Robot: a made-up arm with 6 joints.
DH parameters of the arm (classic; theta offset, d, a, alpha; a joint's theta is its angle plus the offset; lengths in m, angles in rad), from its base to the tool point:
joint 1: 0 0.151 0 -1.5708
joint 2: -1.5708 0 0.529 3.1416
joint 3: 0 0 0 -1.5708
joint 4: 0 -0.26 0 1.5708
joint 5: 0 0.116 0 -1.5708
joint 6: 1.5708 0 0 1.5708
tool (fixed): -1.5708 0 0 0
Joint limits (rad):
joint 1: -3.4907..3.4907
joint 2: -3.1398..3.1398
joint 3: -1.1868..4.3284
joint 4: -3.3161..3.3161
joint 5: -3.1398..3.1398
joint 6: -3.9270..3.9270
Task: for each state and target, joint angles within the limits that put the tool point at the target. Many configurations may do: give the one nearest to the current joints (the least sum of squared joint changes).
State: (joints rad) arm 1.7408 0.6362 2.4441 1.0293 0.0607 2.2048
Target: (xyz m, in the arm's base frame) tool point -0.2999 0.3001 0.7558
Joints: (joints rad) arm 2.4644 0.9120 2.0816 1.1635 0.0607 2.2048
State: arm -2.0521 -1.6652 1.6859 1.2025 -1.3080 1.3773
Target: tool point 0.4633 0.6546 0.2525
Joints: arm -2.2334 -1.3747 1.3728 1.2423 -1.3080 1.3773
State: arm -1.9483 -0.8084 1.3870 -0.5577 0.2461 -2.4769
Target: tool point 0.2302 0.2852 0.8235
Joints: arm -2.4903 -0.7083 1.1920 -0.7190 0.2461 -2.4769
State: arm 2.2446 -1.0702 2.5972 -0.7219 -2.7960 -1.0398
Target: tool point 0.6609 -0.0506 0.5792
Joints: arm 2.9389 -0.8486 2.3008 -0.7674 -2.7960 -1.0398
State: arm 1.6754 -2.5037 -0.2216 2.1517 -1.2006 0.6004
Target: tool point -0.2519 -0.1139 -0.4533
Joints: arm 0.7316 -3.1378 -0.0162 2.3746 -1.2006 0.6004
